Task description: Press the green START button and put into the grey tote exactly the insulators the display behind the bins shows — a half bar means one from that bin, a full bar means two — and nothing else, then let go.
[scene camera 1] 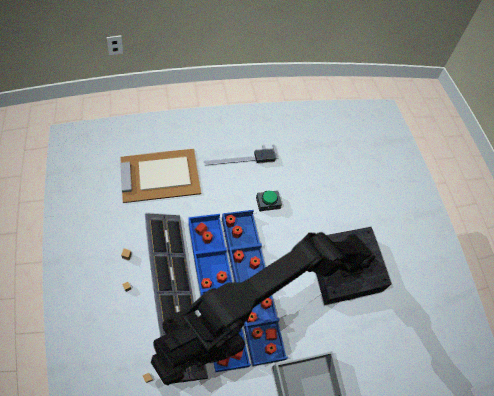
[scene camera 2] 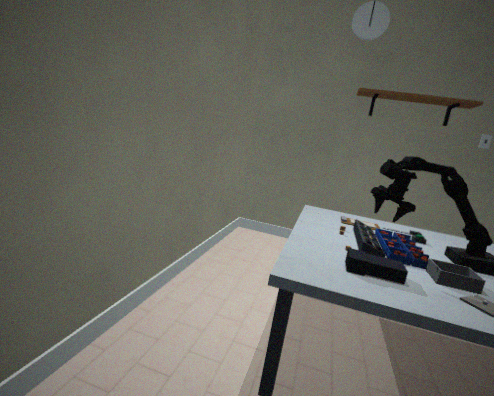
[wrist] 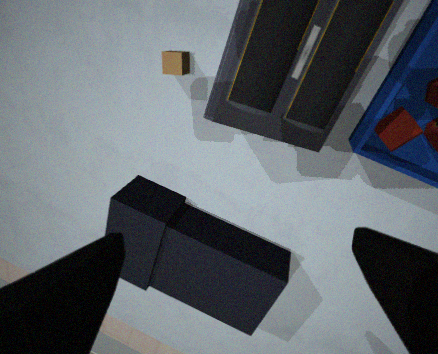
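Observation:
The START button [scene camera 1: 270,197] [scene camera 2: 418,235] is green on a dark base. Blue bins [scene camera 1: 212,262] [wrist: 395,167] hold orange-red insulators [scene camera 1: 258,264] with dark centre holes; some hold red blocks [scene camera 1: 201,228] [wrist: 398,129]. The display [scene camera 1: 150,235] [wrist: 260,127] is a dark grey frame with black panels, thin yellow lines and white strips. Bar lengths cannot be read, and the arm hides part of it in scene camera 1. The grey tote [scene camera 1: 305,360] [scene camera 2: 450,280] shows no insulators in its visible part. My gripper [scene camera 2: 386,216] [wrist: 239,241] is open and empty, high above the table.
A long black box [scene camera 2: 376,266] [wrist: 220,280] stands beyond the display's end. Small tan blocks [scene camera 1: 126,254] [wrist: 172,63] lie beside the display. A clipboard [scene camera 1: 195,185] and a caliper [scene camera 1: 265,155] lie past the bins. A flat plate [scene camera 2: 477,304] lies near the tote.

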